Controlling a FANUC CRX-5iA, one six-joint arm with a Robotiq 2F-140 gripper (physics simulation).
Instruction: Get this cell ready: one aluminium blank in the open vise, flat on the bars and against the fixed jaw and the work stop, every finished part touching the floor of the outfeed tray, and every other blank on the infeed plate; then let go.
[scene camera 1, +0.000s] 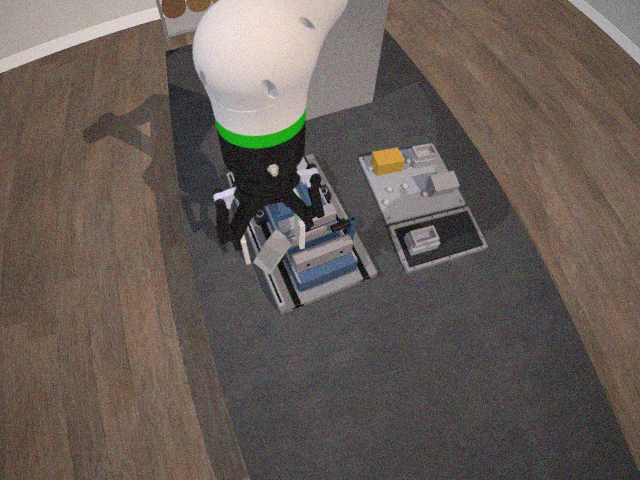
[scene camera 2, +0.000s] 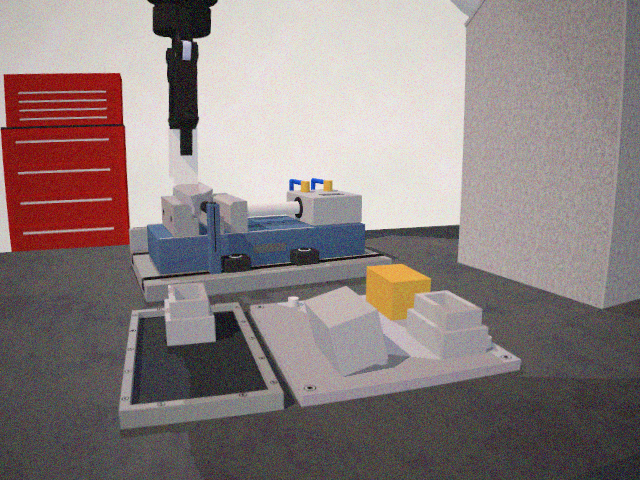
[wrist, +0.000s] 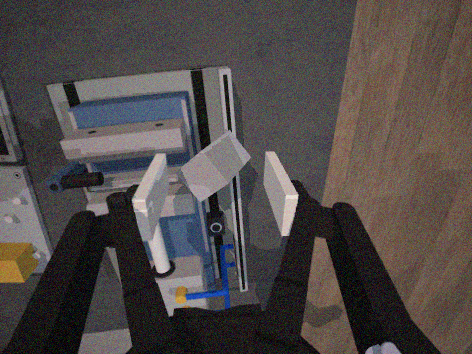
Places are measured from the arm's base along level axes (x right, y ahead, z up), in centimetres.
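Pixels of known places: gripper, between the fingertips: (scene camera 1: 273, 248) (scene camera 2: 182, 180) (wrist: 216, 169).
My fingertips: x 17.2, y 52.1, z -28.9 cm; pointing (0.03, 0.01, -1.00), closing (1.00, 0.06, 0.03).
Behind a point stands the place of what it marks.
My gripper (scene camera 1: 273, 243) @(x 17.2, y 52.1, z -28.9 cm) (scene camera 2: 182, 178) @(x 17.2, y 52.1, z -28.9 cm) (wrist: 216, 169) @(x 17.2, y 52.1, z -28.9 cm) is open and empty. Its fingers stand on either side of a grey blank (scene camera 1: 272, 252) @(x 17.4, y 52.2, z -29.9 cm) (scene camera 2: 192, 192) @(x 14.9, y 50.9, z -30.4 cm) (wrist: 215, 166) @(x 17.1, y 52.2, z -29.3 cm), above it. This blank is tilted and skewed at the vise's end away from the work stop (scene camera 1: 341, 225) @(x 5.1, y 49.9, z -30.7 cm) (scene camera 2: 213, 237) @(x 2.3, y 49.5, z -34.1 cm) (wrist: 82, 180) @(x 5.4, y 49.9, z -30.7 cm), partly beyond the fixed jaw (scene camera 1: 323, 254) (scene camera 2: 174, 214) (wrist: 125, 142). Its underside is hidden. A stepped finished part (scene camera 1: 422, 241) @(x -10.0, y 54.2, z -36.1 cm) (scene camera 2: 190, 330) @(x -14.1, y 53.0, z -38.5 cm) stands upright in the outfeed tray (scene camera 1: 447, 258) @(x -15.0, y 57.8, z -39.1 cm) (scene camera 2: 201, 410) @(x -25.1, y 53.1, z -39.6 cm). Another (scene camera 1: 423, 151) @(x -20.2, y 32.8, z -37.3 cm) (scene camera 2: 444, 335) @(x -22.9, y 35.4, z -37.5 cm) stands on the infeed plate (scene camera 1: 418, 210) @(x -13.5, y 45.9, z -39.4 cm) (scene camera 2: 279, 335) @(x -14.6, y 45.9, z -39.4 cm), beside a tilted grey blank (scene camera 1: 444, 181) @(x -20.0, y 42.9, z -35.2 cm) (scene camera 2: 346, 330) @(x -23.3, y 43.2, z -36.0 cm).
A yellow block (scene camera 1: 387, 161) @(x -10.2, y 34.9, z -35.9 cm) (scene camera 2: 397, 291) @(x -13.9, y 35.0, z -36.7 cm) (wrist: 12, 262) @(x -8.4, y 35.3, z -35.8 cm) stands on the infeed plate. Small pins rise from that plate. The blue vise (scene camera 1: 328, 271) @(x 9.0, y 56.0, z -34.2 cm) (scene camera 2: 320, 237) @(x 6.2, y 36.1, z -35.5 cm) has a moving jaw (scene camera 2: 232, 211) on a white rod. A red tool cabinet (scene camera 2: 64, 165) stands behind.
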